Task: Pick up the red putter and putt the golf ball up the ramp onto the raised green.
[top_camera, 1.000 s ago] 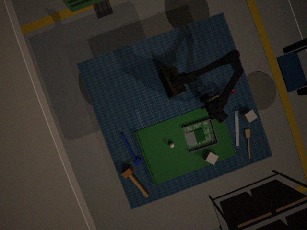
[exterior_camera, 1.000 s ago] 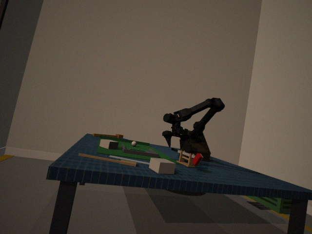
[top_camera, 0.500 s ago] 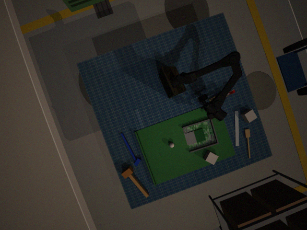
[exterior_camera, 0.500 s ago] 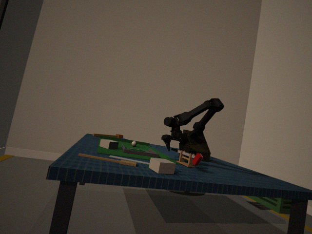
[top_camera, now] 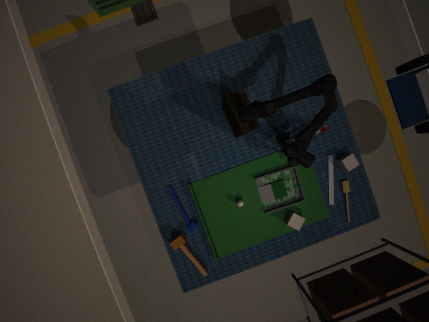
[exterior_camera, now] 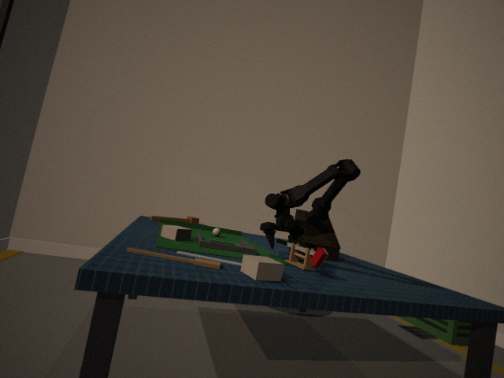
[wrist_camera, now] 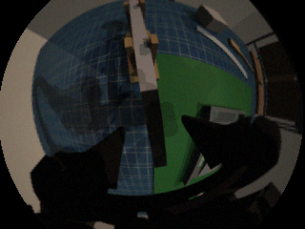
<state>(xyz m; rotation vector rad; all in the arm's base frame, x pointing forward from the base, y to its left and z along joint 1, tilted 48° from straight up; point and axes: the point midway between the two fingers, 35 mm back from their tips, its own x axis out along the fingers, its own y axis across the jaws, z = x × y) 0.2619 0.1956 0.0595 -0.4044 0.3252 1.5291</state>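
The red putter lies 1 cm behind my gripper tip, 11 cm to the left of it and 3 cm above it. From my gripper tip the other things lie so: green turf mat: 22 cm ahead, 26 cm to the right, 3 cm below; then white golf ball: 17 cm ahead, 38 cm to the right, 1 cm below; then blue putter: 5 cm ahead, 70 cm to the right, 2 cm below.
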